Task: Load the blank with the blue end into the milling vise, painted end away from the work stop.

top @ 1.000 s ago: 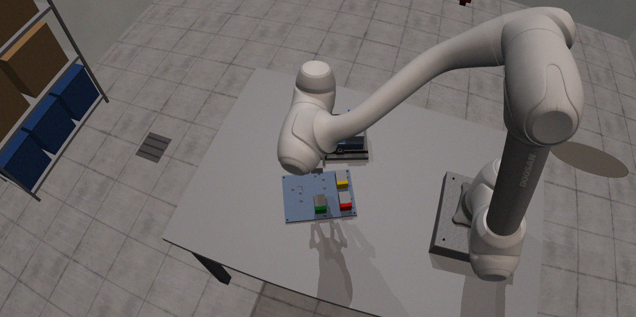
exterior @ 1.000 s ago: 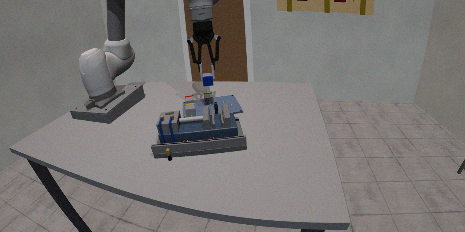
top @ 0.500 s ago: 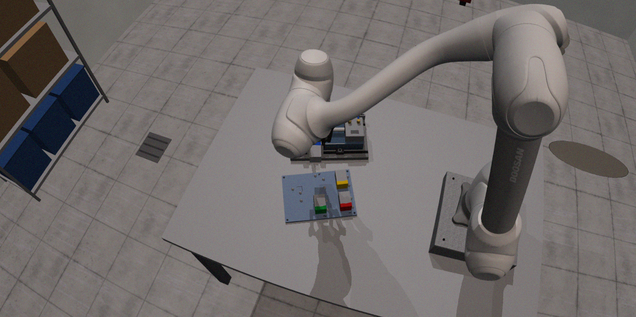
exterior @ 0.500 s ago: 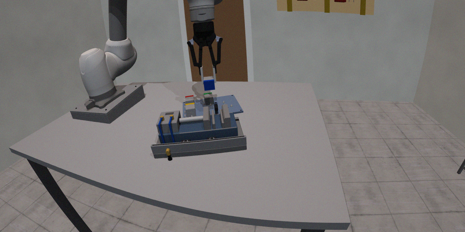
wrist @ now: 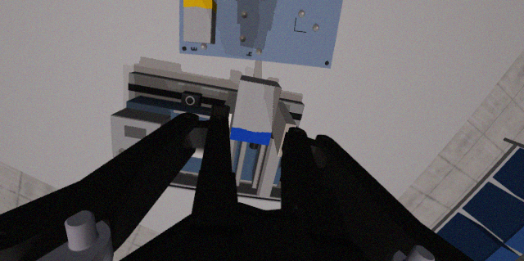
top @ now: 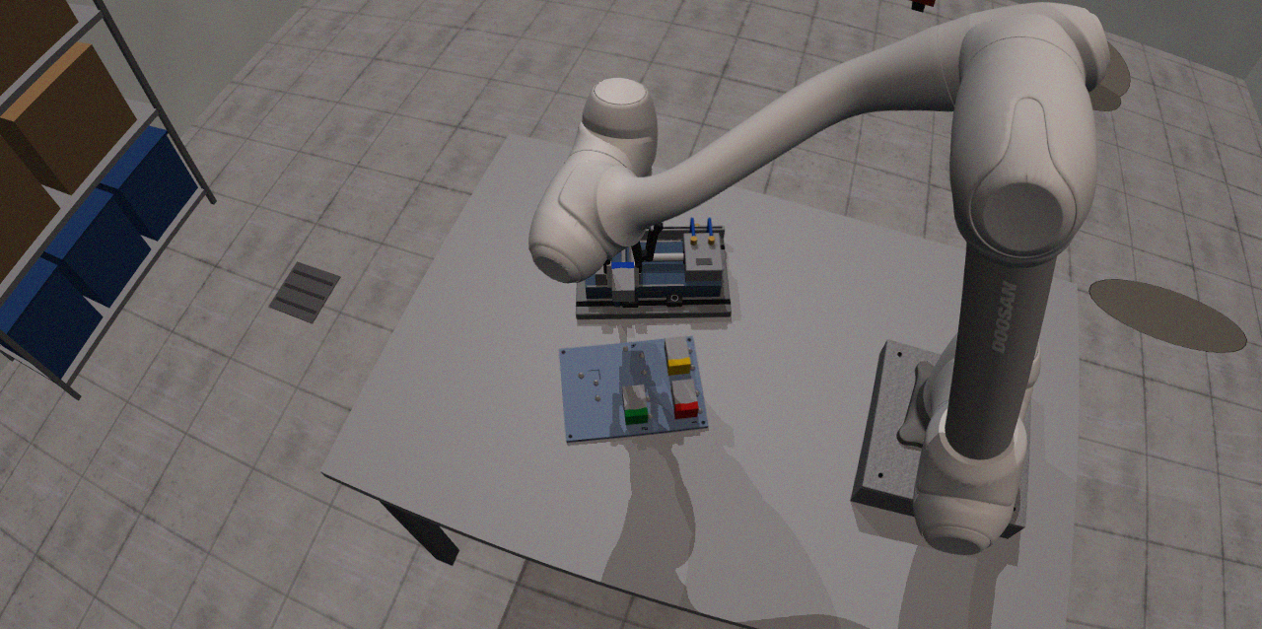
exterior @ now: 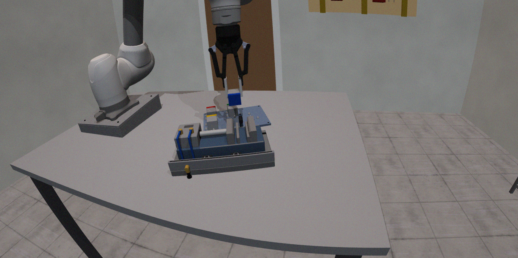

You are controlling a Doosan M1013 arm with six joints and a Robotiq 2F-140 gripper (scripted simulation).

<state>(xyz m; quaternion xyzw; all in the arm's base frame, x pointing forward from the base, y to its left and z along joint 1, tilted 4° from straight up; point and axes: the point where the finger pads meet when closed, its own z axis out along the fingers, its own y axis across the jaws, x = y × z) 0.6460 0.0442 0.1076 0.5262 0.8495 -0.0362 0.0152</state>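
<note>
The moving jaw lies 100 mm to the right of my hand, 100 mm below it and 30 mm ahead of it. Round my hand: blue-ended blank (30 mm below); black work stop rod (90 mm below, 50 mm to the right, 40 mm ahead); fixed jaw (100 mm below, 80 mm ahead, 70 mm to the right).
</note>
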